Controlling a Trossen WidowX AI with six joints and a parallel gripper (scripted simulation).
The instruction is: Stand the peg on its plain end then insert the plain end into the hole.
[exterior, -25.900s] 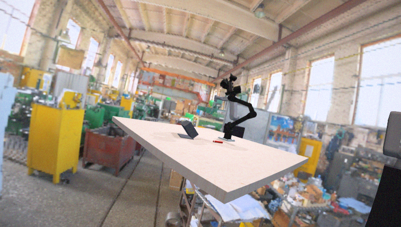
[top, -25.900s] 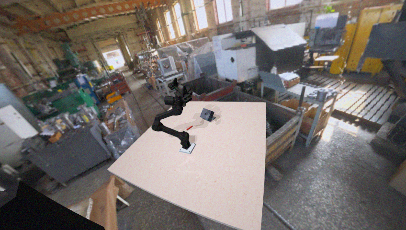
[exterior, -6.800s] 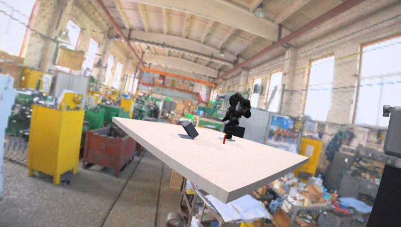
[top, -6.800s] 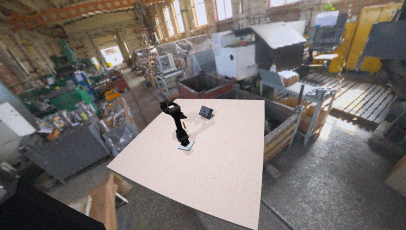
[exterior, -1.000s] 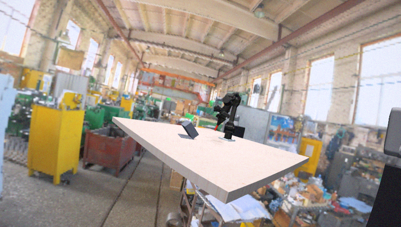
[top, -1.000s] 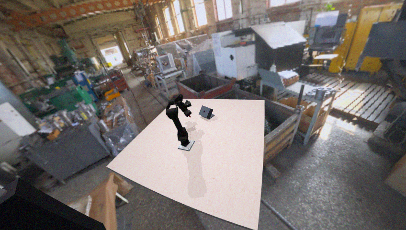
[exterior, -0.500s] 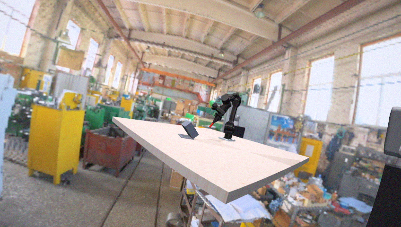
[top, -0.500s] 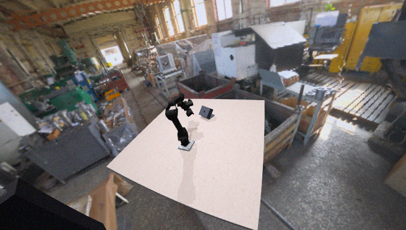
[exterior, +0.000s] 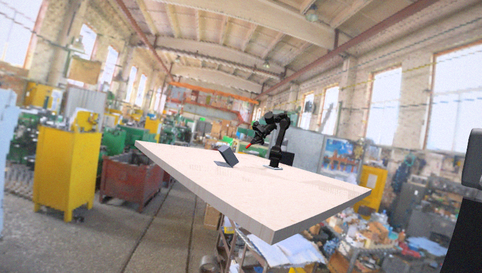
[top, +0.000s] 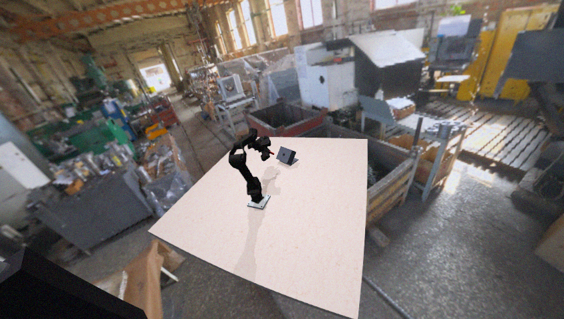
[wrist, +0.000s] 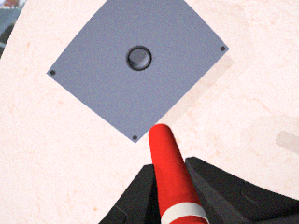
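Now: gripper tip 12 cm short of the grey sloped panel, 4 cm to the left of it and 10 cm above it. From my gripper tip the other things lie so: red peg 1 cm behind, 1 cm above.
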